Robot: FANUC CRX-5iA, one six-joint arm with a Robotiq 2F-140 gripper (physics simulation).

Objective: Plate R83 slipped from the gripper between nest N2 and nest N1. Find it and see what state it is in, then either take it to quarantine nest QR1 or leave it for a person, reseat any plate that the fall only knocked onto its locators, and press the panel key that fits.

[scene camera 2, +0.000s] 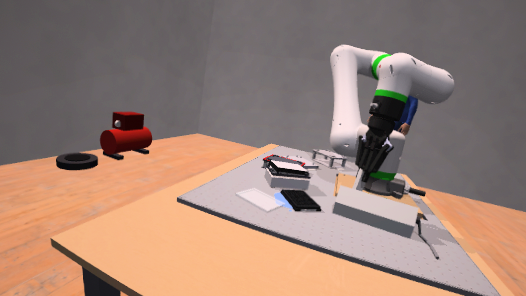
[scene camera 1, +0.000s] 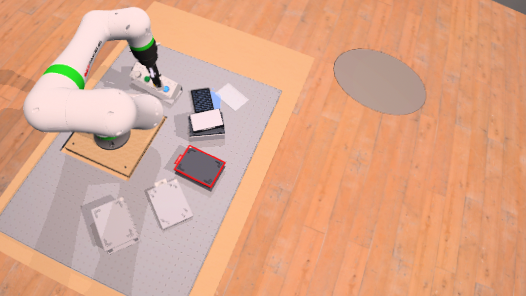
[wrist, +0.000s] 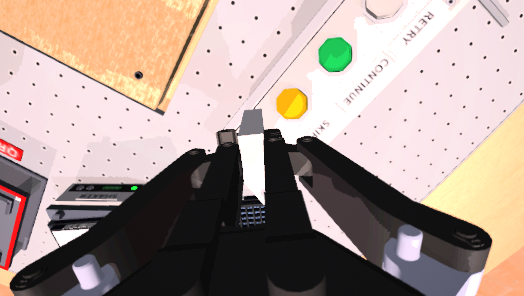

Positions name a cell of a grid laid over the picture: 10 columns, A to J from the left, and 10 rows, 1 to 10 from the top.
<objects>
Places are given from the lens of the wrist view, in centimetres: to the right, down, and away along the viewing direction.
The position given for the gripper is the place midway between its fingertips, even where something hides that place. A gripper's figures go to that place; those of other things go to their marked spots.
gripper (wrist: E5): -1, -2, 22
button box (wrist: H2): 9, -8, 18
</objects>
